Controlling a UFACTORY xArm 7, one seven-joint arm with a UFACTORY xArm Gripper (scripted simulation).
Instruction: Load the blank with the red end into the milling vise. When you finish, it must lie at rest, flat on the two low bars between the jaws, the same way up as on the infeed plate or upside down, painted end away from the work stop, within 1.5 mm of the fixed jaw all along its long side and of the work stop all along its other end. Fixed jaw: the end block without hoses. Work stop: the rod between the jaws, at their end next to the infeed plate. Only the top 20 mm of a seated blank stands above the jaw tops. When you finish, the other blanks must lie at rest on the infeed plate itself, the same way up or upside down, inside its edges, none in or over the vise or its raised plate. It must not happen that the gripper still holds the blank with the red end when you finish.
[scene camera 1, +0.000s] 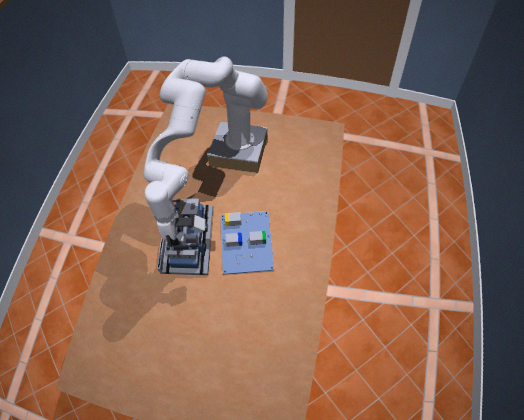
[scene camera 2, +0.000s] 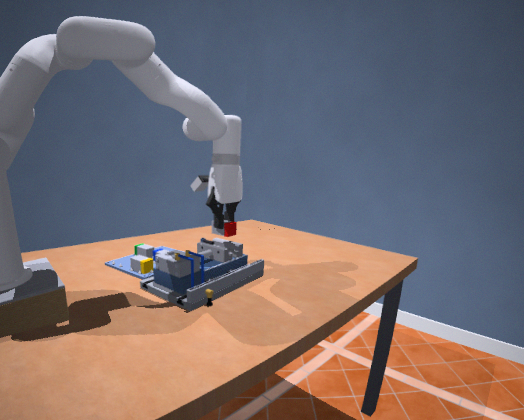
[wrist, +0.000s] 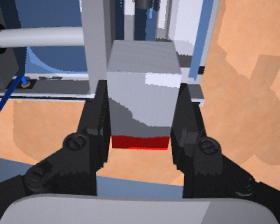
I see my gripper (scene camera 1: 176, 238).
My gripper is seen too in the wrist view (wrist: 141, 99).
